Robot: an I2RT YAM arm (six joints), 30 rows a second.
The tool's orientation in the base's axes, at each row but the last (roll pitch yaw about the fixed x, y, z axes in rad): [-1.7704, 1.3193, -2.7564]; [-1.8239, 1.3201, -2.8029]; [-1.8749, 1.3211, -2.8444]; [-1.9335, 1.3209, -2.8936]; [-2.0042, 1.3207, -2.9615]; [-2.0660, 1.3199, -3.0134]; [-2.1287, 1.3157, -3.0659]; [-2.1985, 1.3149, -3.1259]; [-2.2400, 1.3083, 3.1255]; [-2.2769, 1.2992, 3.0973]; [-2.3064, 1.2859, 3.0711]
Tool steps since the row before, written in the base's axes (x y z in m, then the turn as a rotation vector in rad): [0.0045, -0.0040, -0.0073, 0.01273, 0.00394, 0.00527]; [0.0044, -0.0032, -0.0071, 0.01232, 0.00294, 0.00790]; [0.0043, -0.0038, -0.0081, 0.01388, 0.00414, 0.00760]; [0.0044, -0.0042, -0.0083, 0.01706, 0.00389, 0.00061]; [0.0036, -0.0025, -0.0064, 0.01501, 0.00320, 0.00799]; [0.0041, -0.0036, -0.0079, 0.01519, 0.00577, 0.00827]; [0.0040, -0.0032, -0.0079, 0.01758, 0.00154, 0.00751]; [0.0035, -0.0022, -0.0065, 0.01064, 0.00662, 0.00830]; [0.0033, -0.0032, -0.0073, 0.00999, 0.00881, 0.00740]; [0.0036, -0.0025, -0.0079, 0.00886, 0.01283, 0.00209]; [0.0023, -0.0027, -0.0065, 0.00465, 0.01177, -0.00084]
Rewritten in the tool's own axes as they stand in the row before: [0.0064, 0.0032, 0.0062, -0.00841, 0.01109, 0.00340]; [0.0061, 0.0035, 0.0055, -0.01078, 0.00959, 0.00384]; [0.0071, 0.0032, 0.0061, -0.01094, 0.01157, 0.00374]; [0.0072, 0.0030, 0.0067, -0.00492, 0.01556, 0.00635]; [0.0054, 0.0029, 0.0047, -0.01154, 0.01189, 0.00499]; [0.0068, 0.0029, 0.0062, -0.01193, 0.01346, 0.00297]; [0.0067, 0.0029, 0.0059, -0.01172, 0.01299, 0.00786]; [0.0054, 0.0027, 0.0048, -0.01075, 0.01050, -0.00035]; [0.0062, 0.0021, 0.0057, -0.00970, 0.01152, -0.00233]; [0.0066, 0.0028, 0.0055, -0.00424, 0.01422, -0.00524]; [0.0055, 0.0014, 0.0047, -0.00026, 0.01098, -0.00634]
